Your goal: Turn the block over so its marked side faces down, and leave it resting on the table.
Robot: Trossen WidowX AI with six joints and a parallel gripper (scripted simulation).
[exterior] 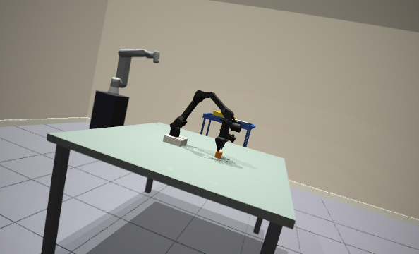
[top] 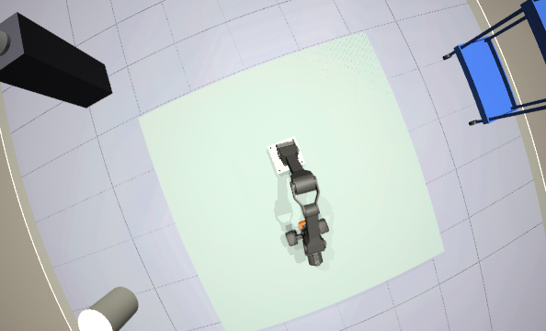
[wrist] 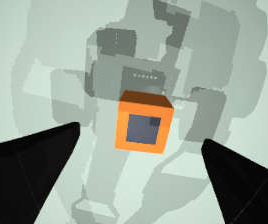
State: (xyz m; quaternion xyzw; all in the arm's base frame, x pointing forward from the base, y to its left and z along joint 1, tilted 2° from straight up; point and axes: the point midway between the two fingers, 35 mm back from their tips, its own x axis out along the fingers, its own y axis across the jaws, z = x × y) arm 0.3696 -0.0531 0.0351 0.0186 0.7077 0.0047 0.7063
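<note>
My gripper tip is 2 cm above the orange block.
</note>
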